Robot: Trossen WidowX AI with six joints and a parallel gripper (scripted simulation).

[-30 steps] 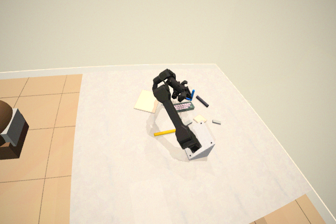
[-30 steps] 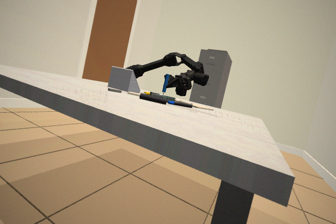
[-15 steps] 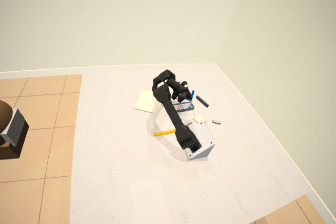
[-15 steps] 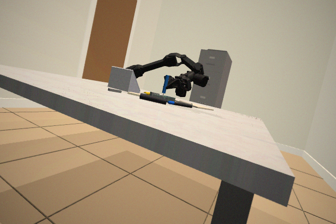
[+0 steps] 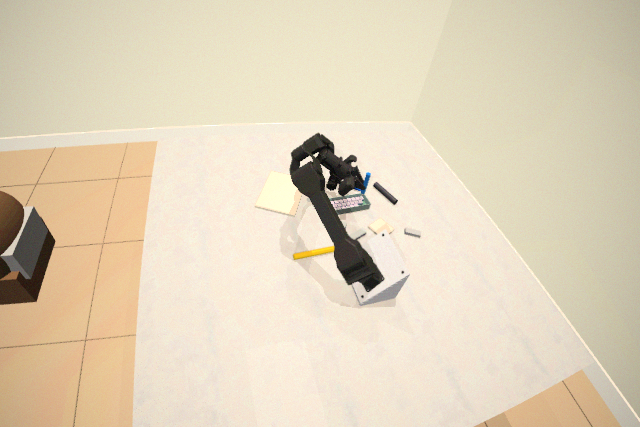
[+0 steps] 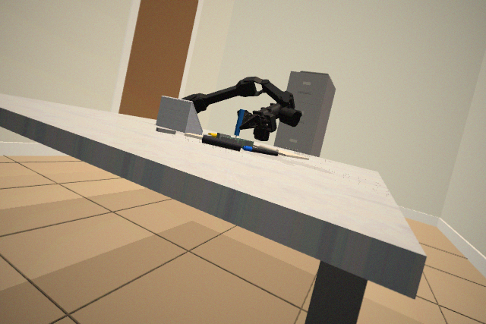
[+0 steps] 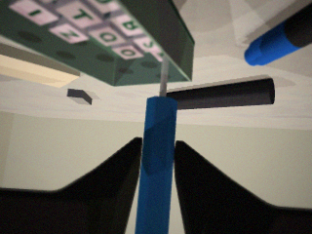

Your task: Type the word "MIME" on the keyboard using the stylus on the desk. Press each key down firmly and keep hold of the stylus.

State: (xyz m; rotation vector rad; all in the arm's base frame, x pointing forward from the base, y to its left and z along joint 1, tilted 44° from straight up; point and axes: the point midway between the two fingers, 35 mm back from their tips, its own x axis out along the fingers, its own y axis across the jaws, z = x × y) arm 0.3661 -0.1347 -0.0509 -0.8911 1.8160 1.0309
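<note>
My gripper tip is now 8 cm short of the blue-capped pen and 6 cm above it. Also, from my gripper tip: blue stylus (1 cm below); small tan card (15 cm behind, 6 cm below, 1 cm to the right); black cylinder (11 cm to the right, 6 cm below).
</note>
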